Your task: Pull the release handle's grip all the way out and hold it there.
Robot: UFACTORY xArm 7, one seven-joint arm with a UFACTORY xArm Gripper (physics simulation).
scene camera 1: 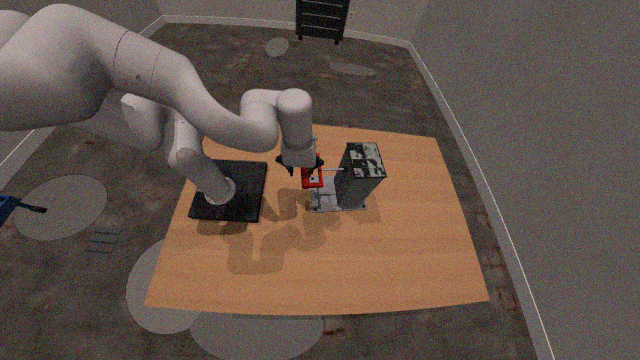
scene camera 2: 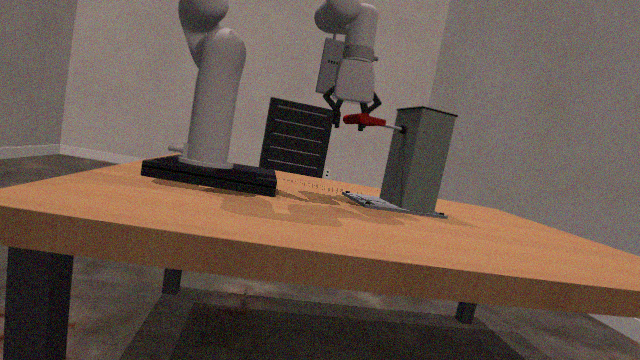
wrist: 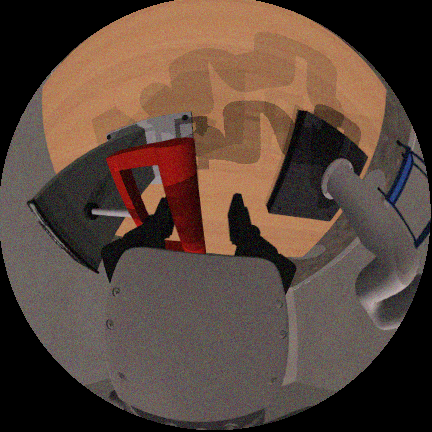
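Observation:
The release handle's red grip (scene camera 1: 312,185) (scene camera 2: 364,119) (wrist: 182,190) is a rectangular loop, raised above the table. A length of thin pale rod (scene camera 1: 334,170) (scene camera 2: 394,127) (wrist: 111,213) shows between it and the tall grey-green box (scene camera 1: 350,187) (scene camera 2: 425,160) (wrist: 70,195). My gripper (scene camera 1: 301,172) (scene camera 2: 349,126) (wrist: 204,199) is open, pointing down around the grip's outer bar. In the wrist view one finger is inside the loop, close to that bar, and the other stands off on the outer side with a visible gap. The bar's near end is hidden behind the gripper body.
The box stands on a grey mounting plate (scene camera 1: 327,204) (scene camera 2: 370,201) (wrist: 167,122) on the wooden table (scene camera 1: 390,270) (scene camera 2: 320,245) (wrist: 125,65). The arm's black base (scene camera 1: 250,190) (scene camera 2: 250,181) (wrist: 292,180) is on the side away from the box. A dark cabinet (scene camera 1: 322,20) (scene camera 2: 295,137) stands beyond the table.

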